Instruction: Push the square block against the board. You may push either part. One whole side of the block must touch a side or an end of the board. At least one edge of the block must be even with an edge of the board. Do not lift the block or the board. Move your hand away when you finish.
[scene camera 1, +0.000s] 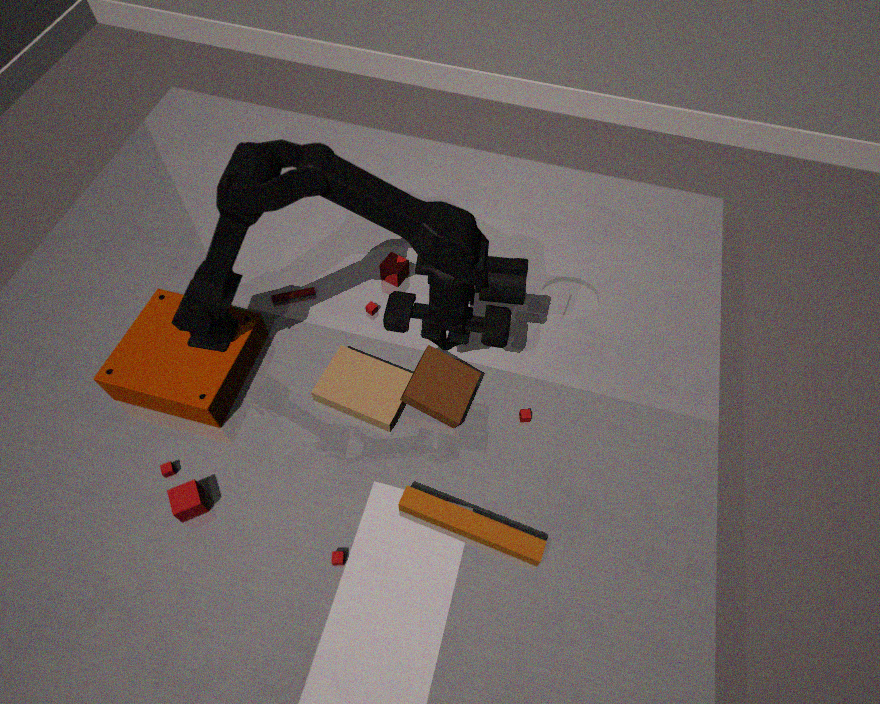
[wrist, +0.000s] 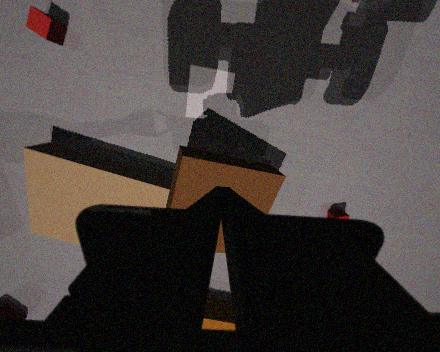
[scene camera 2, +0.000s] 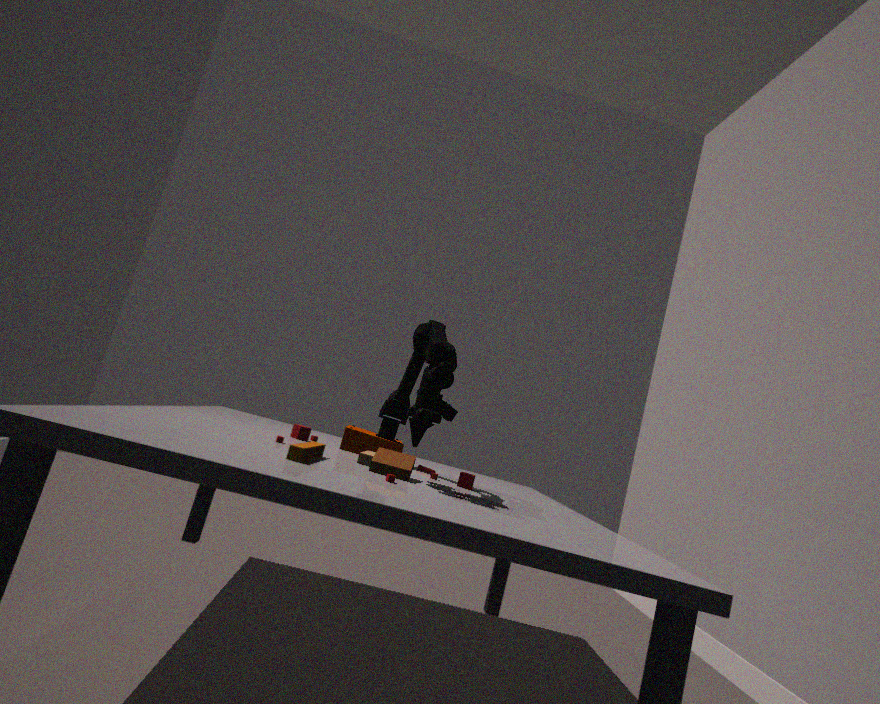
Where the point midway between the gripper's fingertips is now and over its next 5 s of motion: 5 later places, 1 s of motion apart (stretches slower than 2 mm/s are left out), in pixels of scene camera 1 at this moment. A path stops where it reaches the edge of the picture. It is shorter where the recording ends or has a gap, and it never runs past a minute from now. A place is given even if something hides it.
The gripper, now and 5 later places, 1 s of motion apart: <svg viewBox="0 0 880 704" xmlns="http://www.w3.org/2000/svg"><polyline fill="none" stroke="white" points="445,347 449,325 451,313 461,350 469,385 482,397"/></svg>
